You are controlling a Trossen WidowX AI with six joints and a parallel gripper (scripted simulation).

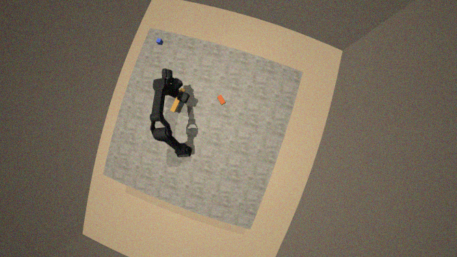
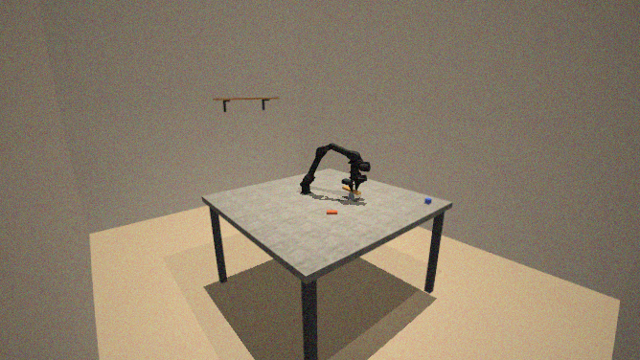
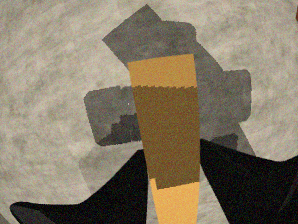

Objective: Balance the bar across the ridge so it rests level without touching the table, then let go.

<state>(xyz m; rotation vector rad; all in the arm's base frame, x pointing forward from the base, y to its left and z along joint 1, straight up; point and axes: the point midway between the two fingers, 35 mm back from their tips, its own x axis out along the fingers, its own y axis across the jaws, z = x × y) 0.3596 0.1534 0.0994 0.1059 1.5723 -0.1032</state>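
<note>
The yellow-orange bar lies 3 cm behind my gripper tip. From my gripper tip the other things lie so: orange ridge block: 7 cm ahead, 28 cm to the right, 6 cm below; then small blue cube: 38 cm ahead, 35 cm to the left, 5 cm below.
</note>
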